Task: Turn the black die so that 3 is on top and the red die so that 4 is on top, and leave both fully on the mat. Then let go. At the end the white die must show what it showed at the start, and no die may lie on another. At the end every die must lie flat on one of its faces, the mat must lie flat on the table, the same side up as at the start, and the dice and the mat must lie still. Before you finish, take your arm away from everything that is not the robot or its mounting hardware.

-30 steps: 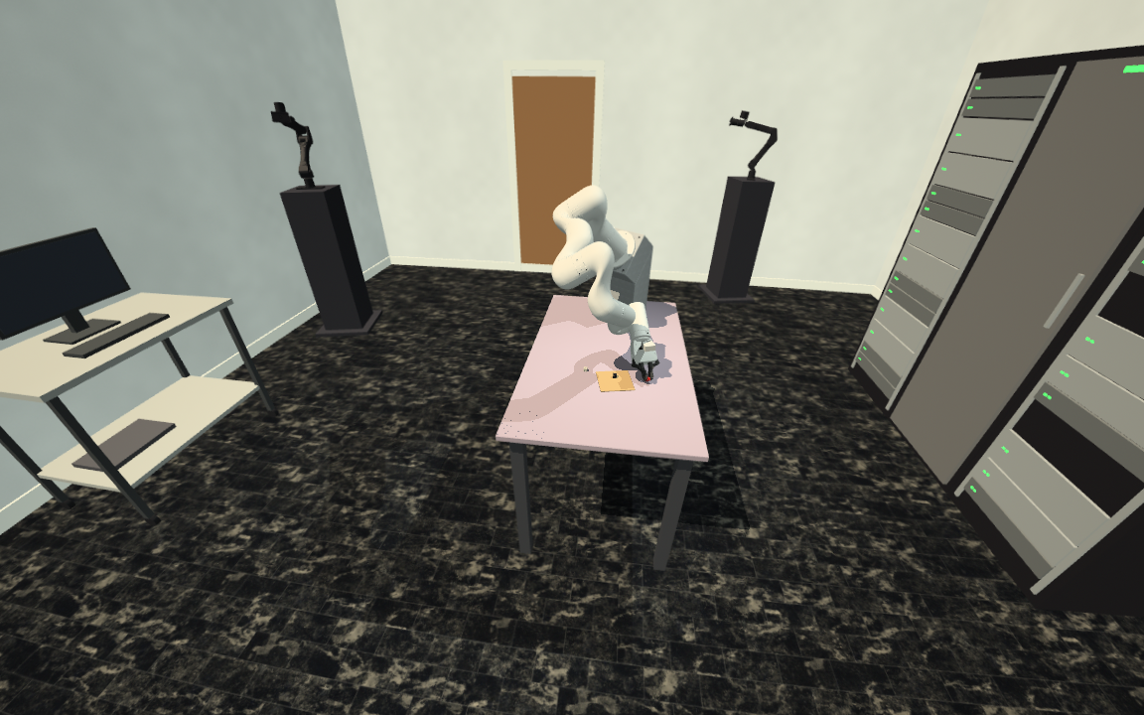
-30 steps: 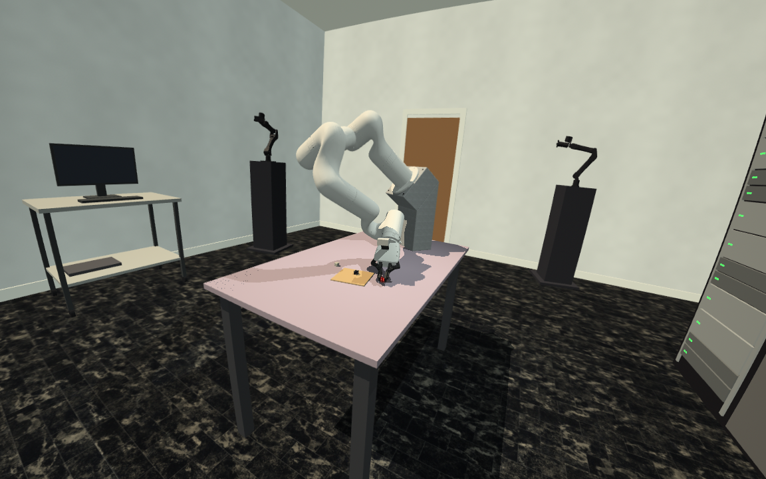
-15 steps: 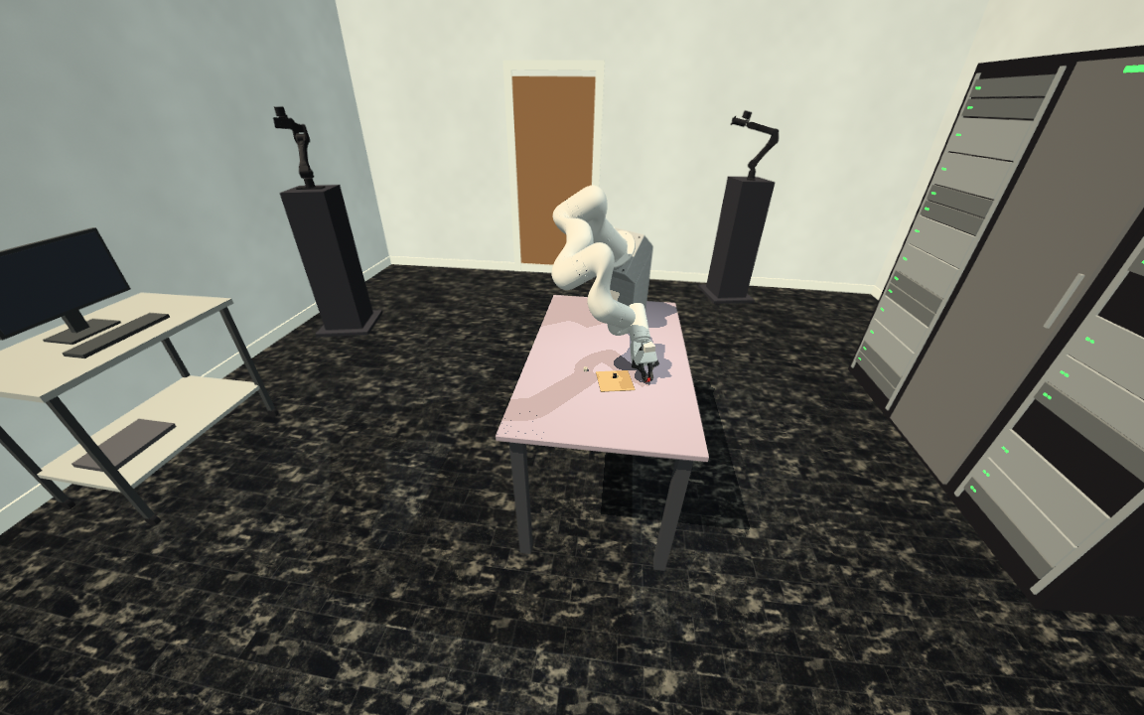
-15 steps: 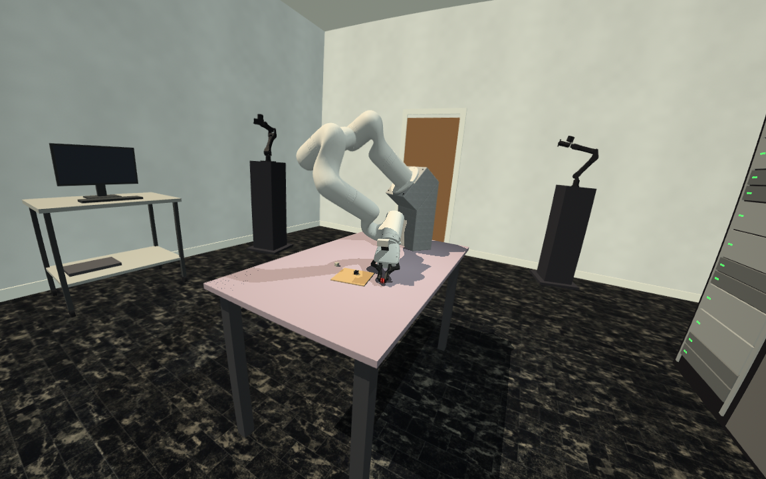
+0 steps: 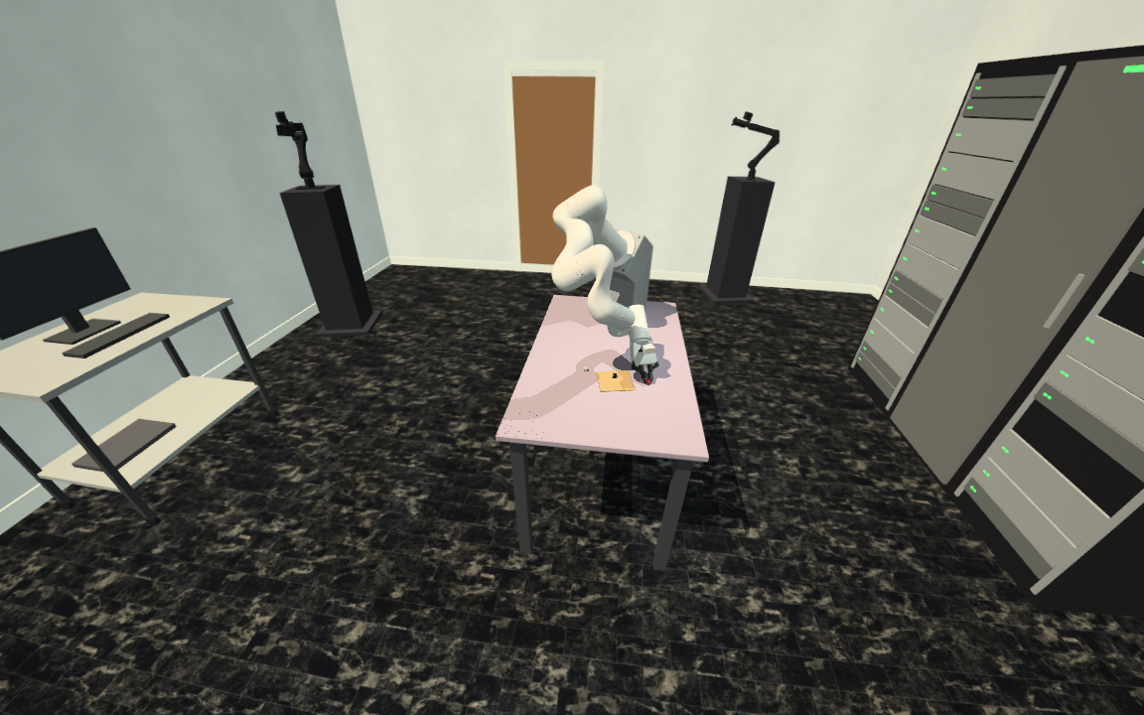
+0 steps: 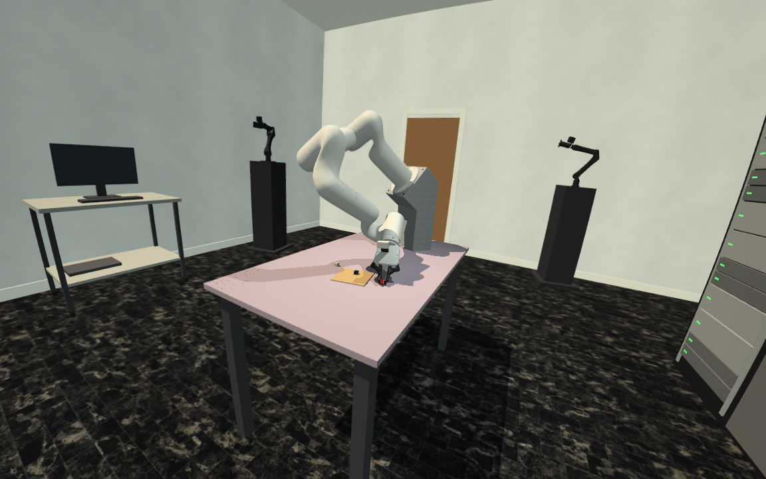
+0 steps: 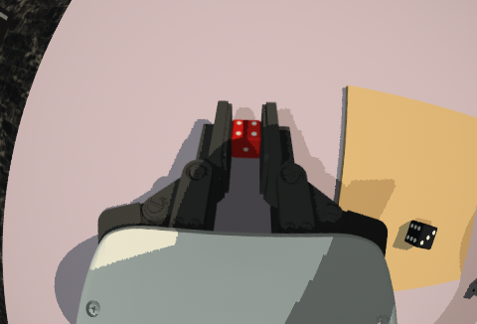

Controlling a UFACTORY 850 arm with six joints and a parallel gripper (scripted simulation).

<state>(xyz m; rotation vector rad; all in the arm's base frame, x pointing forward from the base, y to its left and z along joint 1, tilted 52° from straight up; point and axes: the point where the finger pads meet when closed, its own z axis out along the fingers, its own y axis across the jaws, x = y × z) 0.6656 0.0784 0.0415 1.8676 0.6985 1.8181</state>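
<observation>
The red die is 20 mm below my hand and 10 mm ahead of it. From my hand the other things lie so: mat (130 mm to the right, 20 mm below, 20 mm behind); then white die (240 mm to the right, 110 mm behind, 20 mm below); then black die (130 mm to the right, 50 mm behind, 10 mm below).
</observation>
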